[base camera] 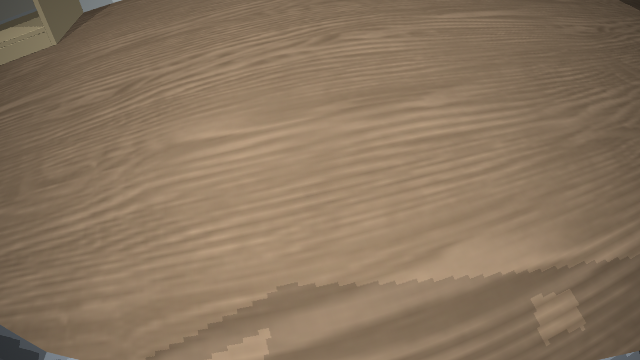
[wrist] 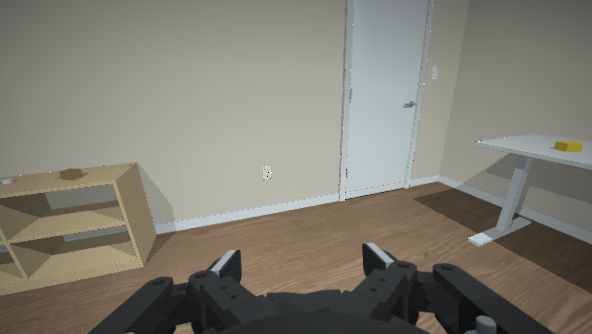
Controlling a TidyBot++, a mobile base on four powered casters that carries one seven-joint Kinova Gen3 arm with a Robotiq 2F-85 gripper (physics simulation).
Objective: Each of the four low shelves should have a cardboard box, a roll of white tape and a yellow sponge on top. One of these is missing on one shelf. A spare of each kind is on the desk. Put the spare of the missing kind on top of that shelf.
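Frame: origin at the arm's base, x down, y right, z back, level; millimetres.
Where they show: gripper, fingertip midpoint: (wrist: 301, 260).
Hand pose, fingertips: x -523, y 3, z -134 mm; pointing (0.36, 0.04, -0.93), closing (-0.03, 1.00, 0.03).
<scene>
Things, the pixels of their top centre, and the offset from my fingertips. Level surfaces: height alone.
- brown cardboard box at its top centre: (wrist: 69, 170) dx +259, dy -1294, dz -1052 mm
- white tape at its top centre: (wrist: 6, 179) dx +285, dy -1656, dz -1005 mm
- yellow sponge at its top centre: (wrist: 569, 142) dx +154, dy +1577, dz -920 mm
- white desk at its surface level: dx +199 mm
- wooden floor at its surface level: dx +919 mm
A low wooden shelf (wrist: 135, 220) (base camera: 62, 20) stands at the left against the wall in the wrist view, cut off by the edge; its corner also shows at the top left of the base view. A brown cardboard box (wrist: 71, 174) sits on its top, with a roll of white tape (wrist: 8, 181) to the left of it. The rest of that top is out of view. A yellow sponge (wrist: 568, 146) lies on the white desk (wrist: 510, 144) at the right edge, where part of the desk shows. My gripper (wrist: 301, 260) is open and empty, away from all of these.
A white door (wrist: 382, 100) is in the wall between the shelf and the desk. The desk's leg (wrist: 514, 192) and foot (wrist: 500, 232) stand on the wooden floor (wrist: 280, 235) (base camera: 320, 165) at the right.
</scene>
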